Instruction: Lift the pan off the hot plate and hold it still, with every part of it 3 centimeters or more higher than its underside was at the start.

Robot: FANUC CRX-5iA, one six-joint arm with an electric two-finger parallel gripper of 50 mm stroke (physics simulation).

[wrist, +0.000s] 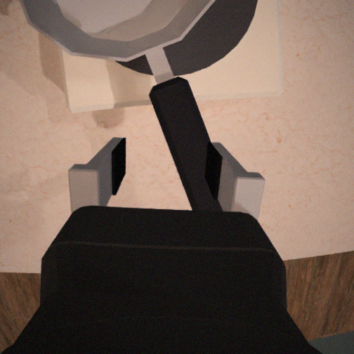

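The grey faceted pan (110,47) is at the top left of the wrist view, cut off by the frame edge. It overlaps the dark round disc of the cream hot plate (240,84); whether its underside touches the disc is hidden. A light metal strip joins it to the black handle (176,115), which slants down and right past the hot plate's edge. My gripper (165,157) is open. The handle passes between its fingers in this view, close to the right finger and overlapping it, with a wide gap to the left finger. The handle's lower end is hidden behind the gripper body.
A pale, veined table top (300,165) surrounds the hot plate. Its near edge runs across the lower part of the view, with brown wood floor (320,285) beyond it. Soft shadows lie left of and below the hot plate.
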